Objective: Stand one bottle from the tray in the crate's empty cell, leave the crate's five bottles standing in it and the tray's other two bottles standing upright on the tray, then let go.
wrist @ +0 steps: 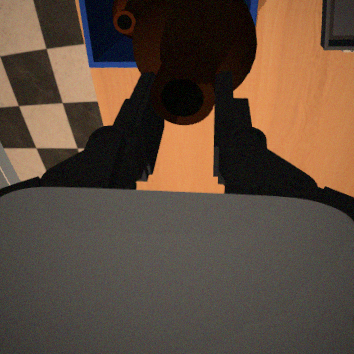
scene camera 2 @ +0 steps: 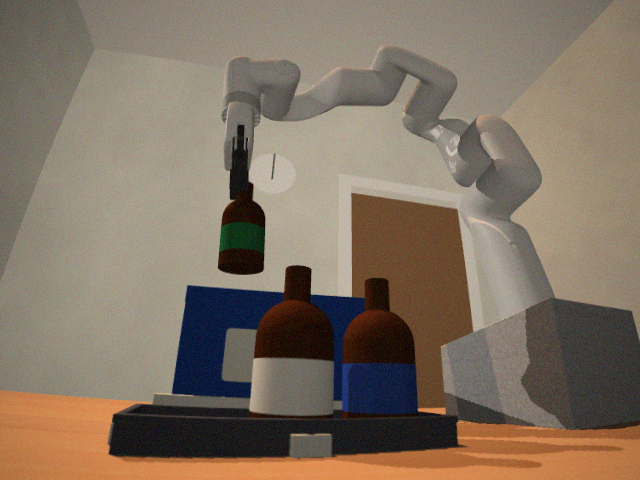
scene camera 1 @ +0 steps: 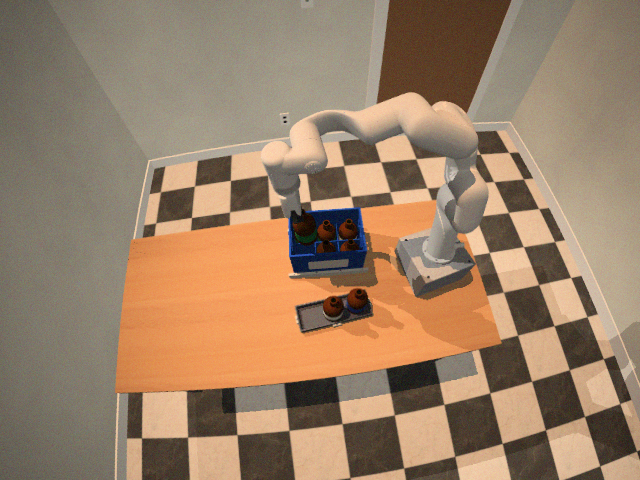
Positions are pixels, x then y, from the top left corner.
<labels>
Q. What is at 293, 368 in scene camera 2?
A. A white-labelled bottle.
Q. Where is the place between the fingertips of my gripper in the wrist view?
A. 187, 98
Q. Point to a pale strip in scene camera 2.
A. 158, 398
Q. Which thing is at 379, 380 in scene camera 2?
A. A blue-labelled bottle.
</labels>
